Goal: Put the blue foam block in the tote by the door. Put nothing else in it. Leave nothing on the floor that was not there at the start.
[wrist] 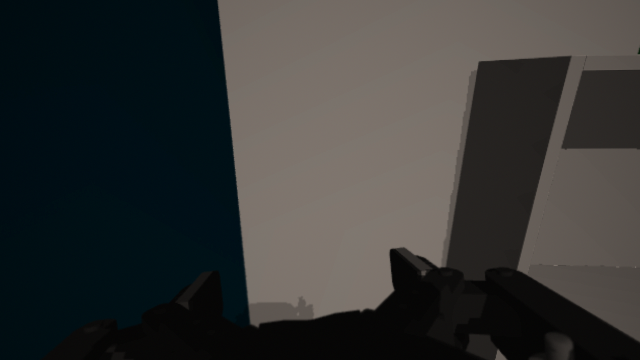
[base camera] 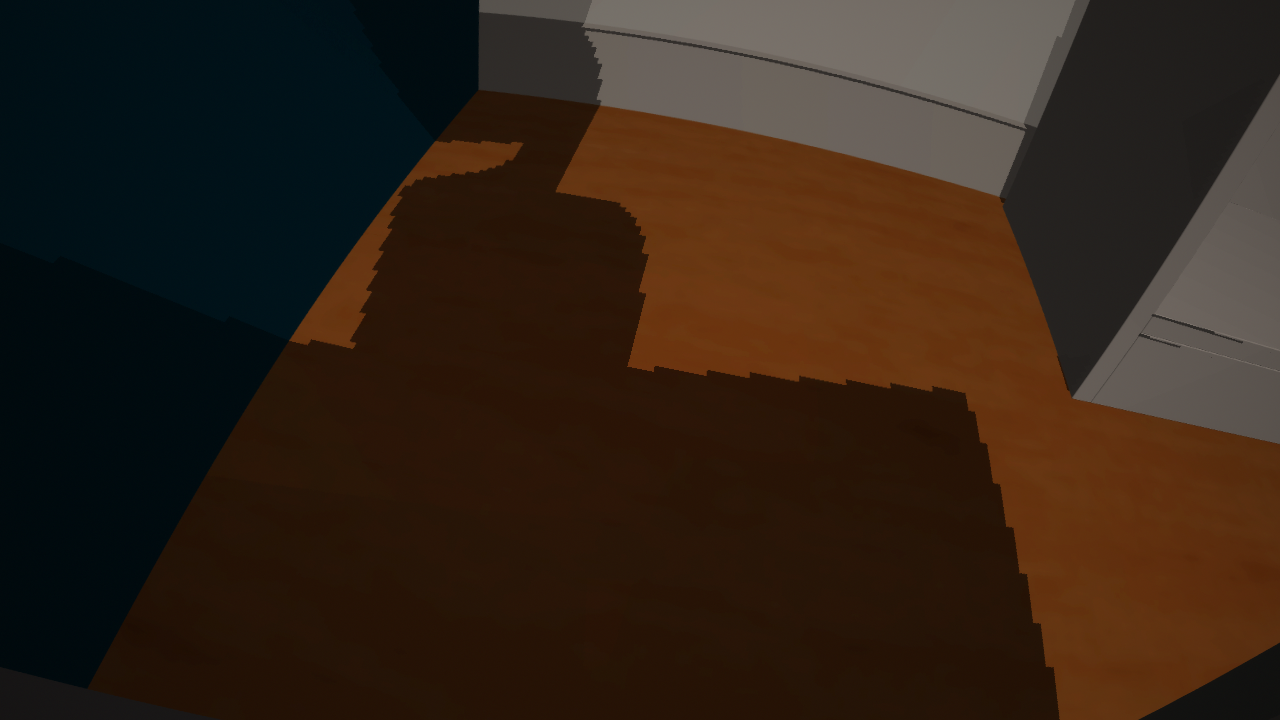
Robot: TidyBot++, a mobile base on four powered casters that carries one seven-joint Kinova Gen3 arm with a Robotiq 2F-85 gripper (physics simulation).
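Frame: origin at the arm's base, x left, y back, z up, level; centimetres.
Where they show: gripper, between the fingertips: (wrist: pixel 307 278).
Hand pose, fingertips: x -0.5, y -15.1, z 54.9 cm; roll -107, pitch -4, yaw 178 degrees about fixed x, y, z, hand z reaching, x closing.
After its pixels a point has its place.
My gripper (wrist: pixel 307 278) {x -0.5, y -15.1, z 54.9 cm} is open, with its two fingers wide apart in front of a pale wall in the wrist view. No object shows between the fingers. The blue foam block, the tote and the door do not show in either view.
A tall dark blue panel (base camera: pixel 179 179) {x 21.0, y -38.4, z -22.9 cm} (wrist: pixel 115 150) {x 20.5, y -41.5, z 55.6 cm} stands close on the left. A pale wall (base camera: pixel 805 53) {x -20.0, y -78.7, z -29.8 cm} (wrist: pixel 345 150) {x -15.9, y -79.4, z 44.9 cm} is ahead. A white shelf unit (base camera: pixel 1136 322) {x -40.3, y -43.2, z -30.8 cm} (wrist: pixel 545 185) {x -40.4, y -43.2, z 47.4 cm} with a dark side stands at the right. A large shadow falls across the wooden floor (base camera: pixel 805 241) {x -18.5, y -59.4, z -39.6 cm}.
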